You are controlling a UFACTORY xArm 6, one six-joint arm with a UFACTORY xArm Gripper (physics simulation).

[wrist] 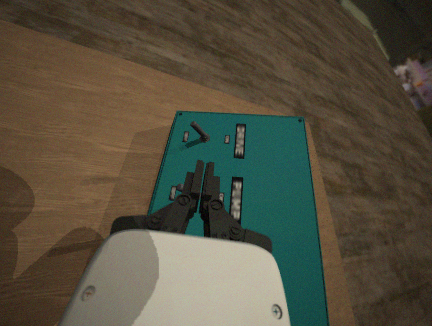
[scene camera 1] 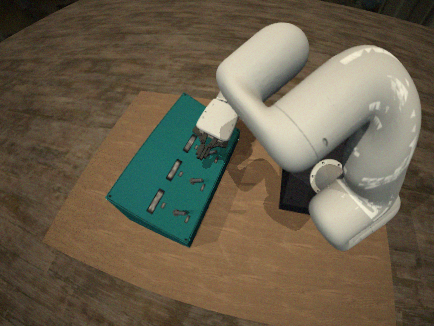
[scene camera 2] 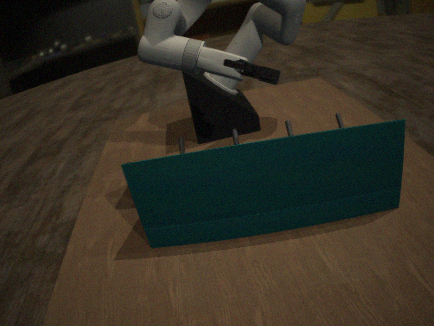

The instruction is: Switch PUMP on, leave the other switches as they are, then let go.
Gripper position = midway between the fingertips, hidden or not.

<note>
I see my gripper [scene camera 1: 199, 159] and a teal switch panel [scene camera 1: 157, 182].
My gripper shows as well in the wrist view [wrist: 203, 171]. The teal switch panel is seen too in the wrist view [wrist: 266, 185].
</note>
